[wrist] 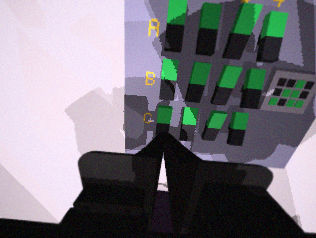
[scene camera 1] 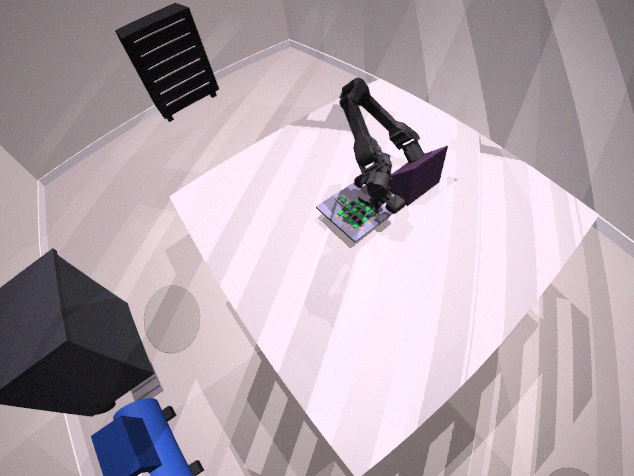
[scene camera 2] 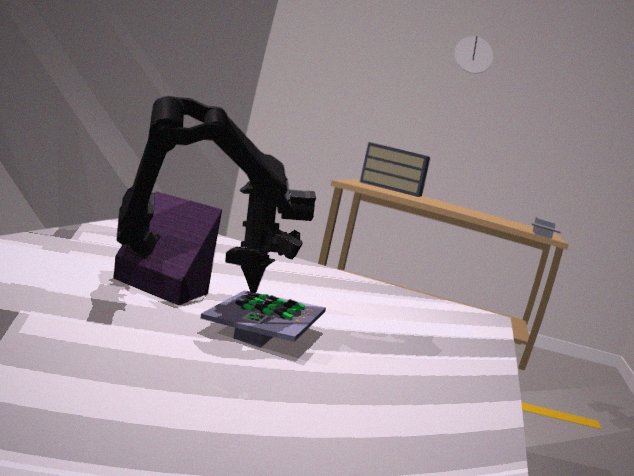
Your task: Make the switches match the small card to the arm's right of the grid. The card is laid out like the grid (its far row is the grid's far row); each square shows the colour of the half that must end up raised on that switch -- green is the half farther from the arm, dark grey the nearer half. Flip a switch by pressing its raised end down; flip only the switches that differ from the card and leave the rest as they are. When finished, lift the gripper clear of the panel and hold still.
Labels:
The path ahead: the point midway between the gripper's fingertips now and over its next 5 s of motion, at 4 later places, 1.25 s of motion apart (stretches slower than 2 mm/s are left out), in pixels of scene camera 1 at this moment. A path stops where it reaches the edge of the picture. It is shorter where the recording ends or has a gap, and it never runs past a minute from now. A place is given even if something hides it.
The gripper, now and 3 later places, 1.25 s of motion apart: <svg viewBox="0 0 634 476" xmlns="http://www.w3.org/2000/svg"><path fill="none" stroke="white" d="M376 208L360 195L360 197L361 187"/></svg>

